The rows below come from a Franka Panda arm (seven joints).
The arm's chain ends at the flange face. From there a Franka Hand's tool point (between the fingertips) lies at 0.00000 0.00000 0.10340 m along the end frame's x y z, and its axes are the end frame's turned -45 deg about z.
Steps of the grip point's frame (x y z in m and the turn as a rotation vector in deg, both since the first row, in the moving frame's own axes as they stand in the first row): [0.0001 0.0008 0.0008 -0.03 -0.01 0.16]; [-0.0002 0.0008 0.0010 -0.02 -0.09 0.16]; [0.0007 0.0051 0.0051 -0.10 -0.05 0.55]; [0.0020 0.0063 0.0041 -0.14 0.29 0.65]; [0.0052 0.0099 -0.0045 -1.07 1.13 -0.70]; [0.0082 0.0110 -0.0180 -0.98 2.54 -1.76]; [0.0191 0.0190 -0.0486 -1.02 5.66 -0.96]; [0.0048 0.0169 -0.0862 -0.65 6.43 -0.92]
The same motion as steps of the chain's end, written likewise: [0.0006 0.0004 0.0008 -0.03 0.01 0.16]; [0.0005 0.0006 0.0010 -0.08 -0.05 0.16]; [0.0040 0.0029 0.0051 -0.11 0.04 0.55]; [0.0053 0.0032 0.0041 0.11 0.30 0.65]; [0.0079 0.0034 -0.0045 0.04 1.56 -0.70]; [0.0091 0.0040 -0.0179 1.10 2.49 -1.76]; [0.0185 0.0059 -0.0481 3.28 4.72 -0.96]; [0.0064 0.0160 -0.0855 4.09 5.01 -0.92]
